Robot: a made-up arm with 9 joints. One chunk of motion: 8 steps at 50 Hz.
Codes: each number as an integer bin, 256 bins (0 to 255) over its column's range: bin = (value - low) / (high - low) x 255, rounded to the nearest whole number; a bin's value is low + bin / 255 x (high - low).
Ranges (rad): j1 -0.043..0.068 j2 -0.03..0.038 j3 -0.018..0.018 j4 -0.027..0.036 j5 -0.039..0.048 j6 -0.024..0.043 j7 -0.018..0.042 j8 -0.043..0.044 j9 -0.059..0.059
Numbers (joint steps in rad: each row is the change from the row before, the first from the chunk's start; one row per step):
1: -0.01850 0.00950 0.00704 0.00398 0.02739 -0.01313 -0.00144 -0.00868 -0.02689
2: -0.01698 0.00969 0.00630 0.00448 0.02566 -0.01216 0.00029 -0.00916 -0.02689
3: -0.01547 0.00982 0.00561 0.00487 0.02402 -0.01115 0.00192 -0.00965 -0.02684
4: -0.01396 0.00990 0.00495 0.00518 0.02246 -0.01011 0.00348 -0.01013 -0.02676
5: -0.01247 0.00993 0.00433 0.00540 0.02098 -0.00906 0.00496 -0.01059 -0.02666
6: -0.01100 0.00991 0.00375 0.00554 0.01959 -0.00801 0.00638 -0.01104 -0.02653
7: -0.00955 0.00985 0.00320 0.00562 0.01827 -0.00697 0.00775 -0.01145 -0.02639
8: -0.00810 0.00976 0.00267 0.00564 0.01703 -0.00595 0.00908 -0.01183 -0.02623
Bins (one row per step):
1: 56 148 177 125 195 41 70 101 69
2: 60 149 172 127 190 45 78 99 69
3: 63 149 167 129 185 49 85 98 69
4: 67 150 163 130 180 53 91 96 70
5: 70 150 158 131 176 57 98 95 70
6: 74 150 154 132 172 61 104 94 70
7: 77 149 150 132 168 65 109 92 70
8: 80 149 146 132 164 69 115 91 71

